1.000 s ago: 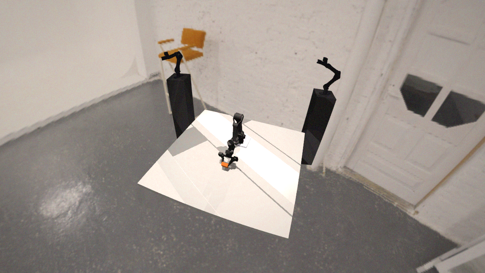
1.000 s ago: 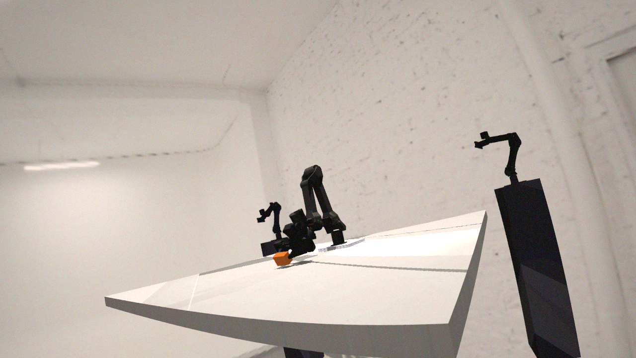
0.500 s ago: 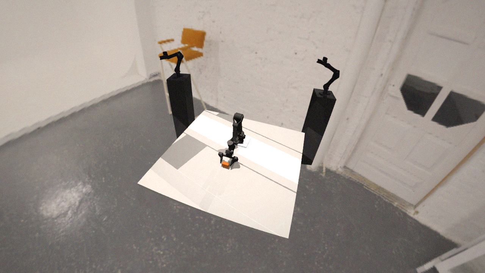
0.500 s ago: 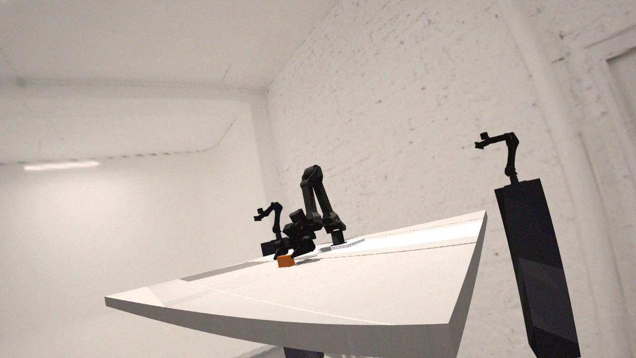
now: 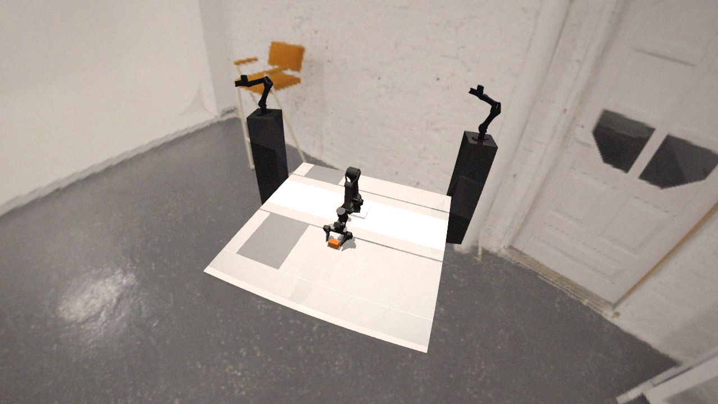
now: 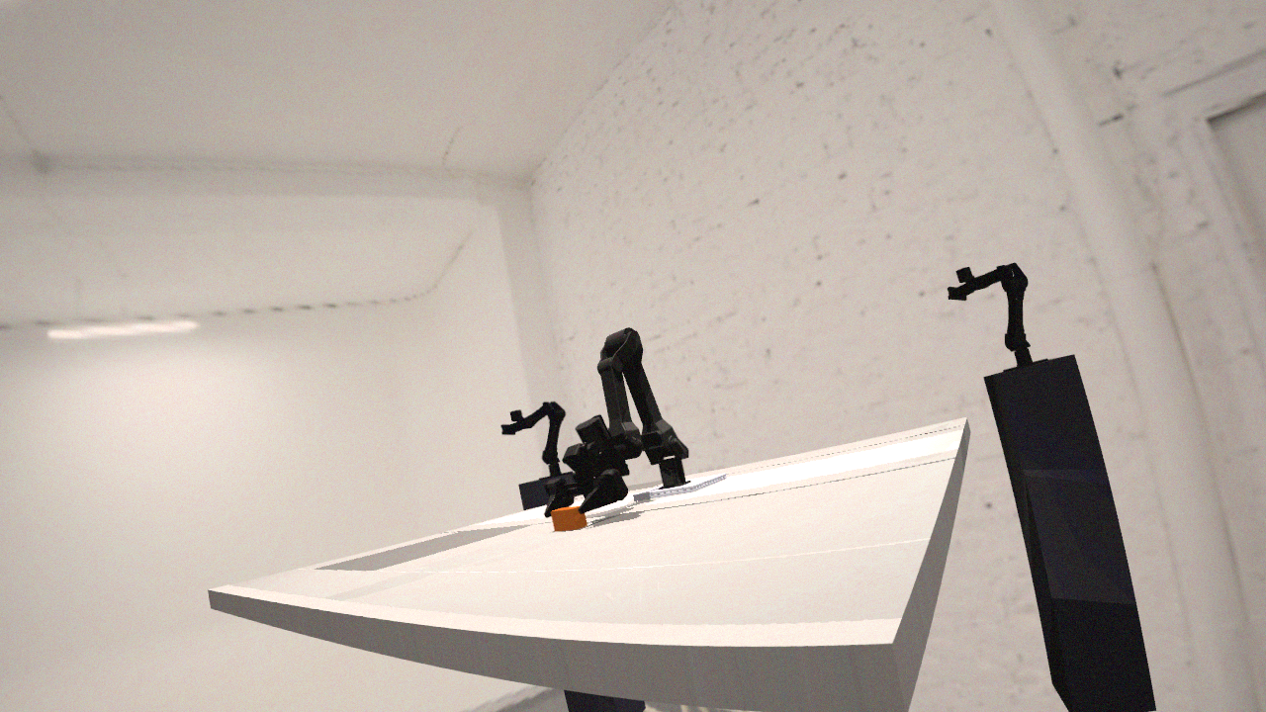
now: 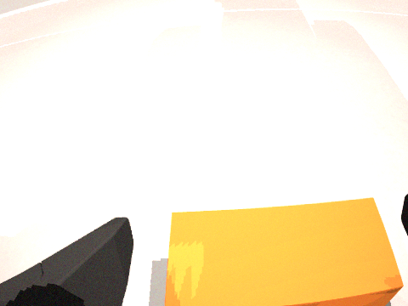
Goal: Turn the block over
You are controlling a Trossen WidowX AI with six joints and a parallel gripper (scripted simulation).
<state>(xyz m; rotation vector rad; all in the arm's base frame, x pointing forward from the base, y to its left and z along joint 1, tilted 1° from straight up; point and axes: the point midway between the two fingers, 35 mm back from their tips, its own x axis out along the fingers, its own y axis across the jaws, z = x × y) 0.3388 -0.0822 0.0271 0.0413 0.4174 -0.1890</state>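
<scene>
Right now the orange block is 2 cm behind my gripper tip and 1 cm below it.
</scene>
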